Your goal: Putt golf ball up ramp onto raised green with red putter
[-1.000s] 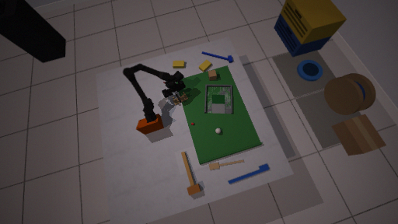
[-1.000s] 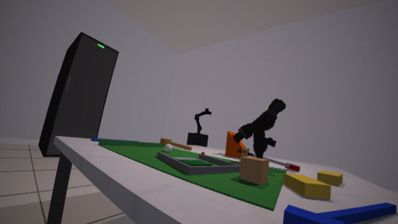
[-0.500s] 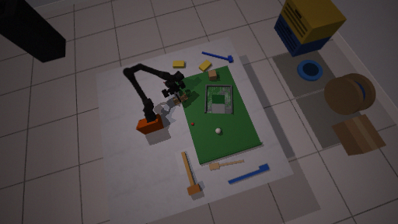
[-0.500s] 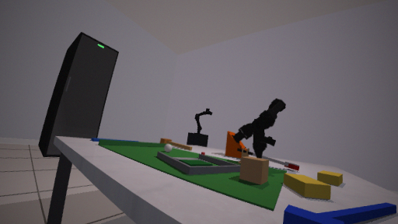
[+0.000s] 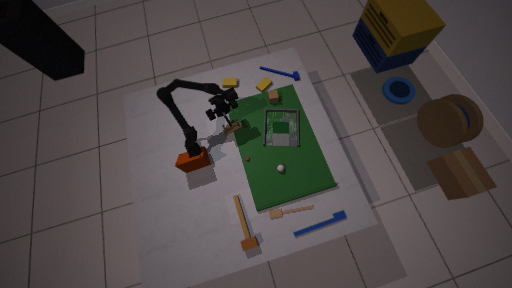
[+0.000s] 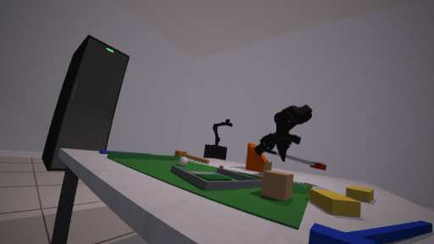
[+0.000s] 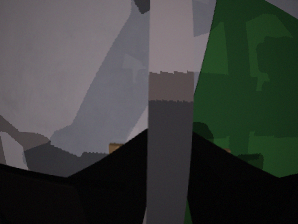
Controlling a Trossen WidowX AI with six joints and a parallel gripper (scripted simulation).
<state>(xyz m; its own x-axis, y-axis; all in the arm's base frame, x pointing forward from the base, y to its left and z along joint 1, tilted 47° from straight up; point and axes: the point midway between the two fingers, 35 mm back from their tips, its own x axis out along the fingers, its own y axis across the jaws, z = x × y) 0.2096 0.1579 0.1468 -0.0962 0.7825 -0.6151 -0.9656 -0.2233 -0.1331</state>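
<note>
My gripper tip is 3 cm to the right of the red putter, 2 cm below it and 1 cm past it. Also, from my gripper tip: white golf ball: 41 cm to the right, 24 cm ahead, 6 cm below; brown block: 34 cm ahead, 6 cm to the left, 5 cm below; green mat: 27 cm ahead, 23 cm to the right, 8 cm below.
</note>
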